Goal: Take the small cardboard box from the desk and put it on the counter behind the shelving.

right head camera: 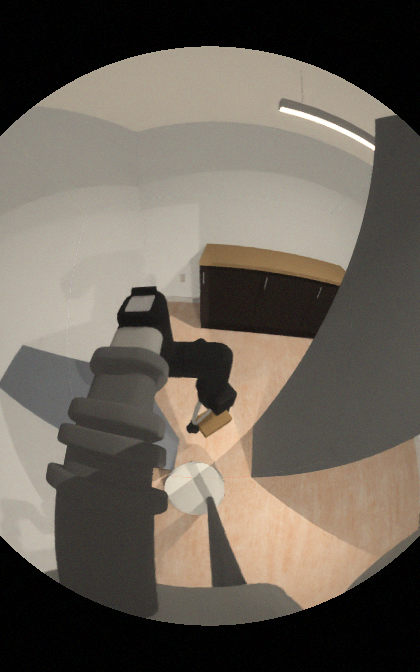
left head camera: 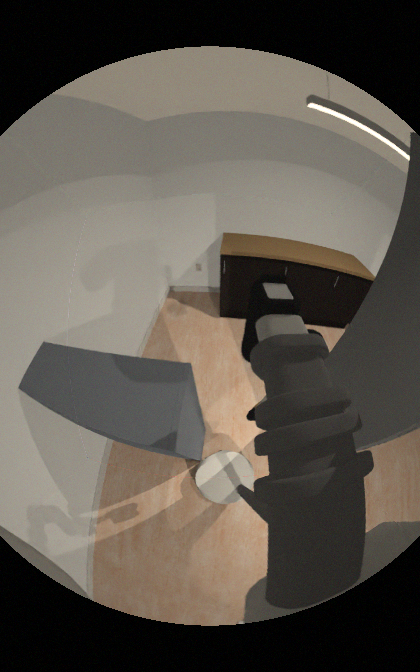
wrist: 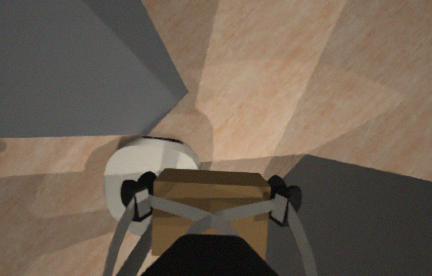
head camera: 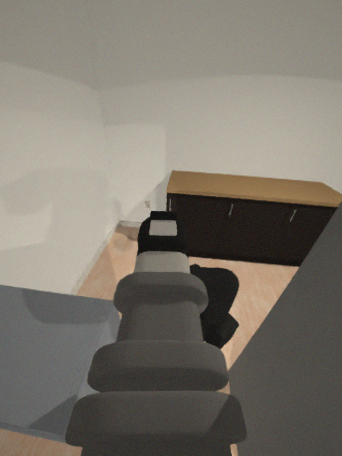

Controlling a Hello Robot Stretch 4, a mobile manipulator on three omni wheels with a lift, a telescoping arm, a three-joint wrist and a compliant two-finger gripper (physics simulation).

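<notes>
The small cardboard box is brown and sits between the two fingertips of my gripper, one pad at each side. The gripper is shut on it and holds it above the floor. In the head camera view the box is hidden behind the arm and wrist. The counter has a wooden top and dark cabinet doors with handles. It stands against the far wall, beyond the arm. The desk does not show.
A tall grey shelving side rises close on the right. A lower blue-grey unit stands on the left. The round pale base part is below the gripper.
</notes>
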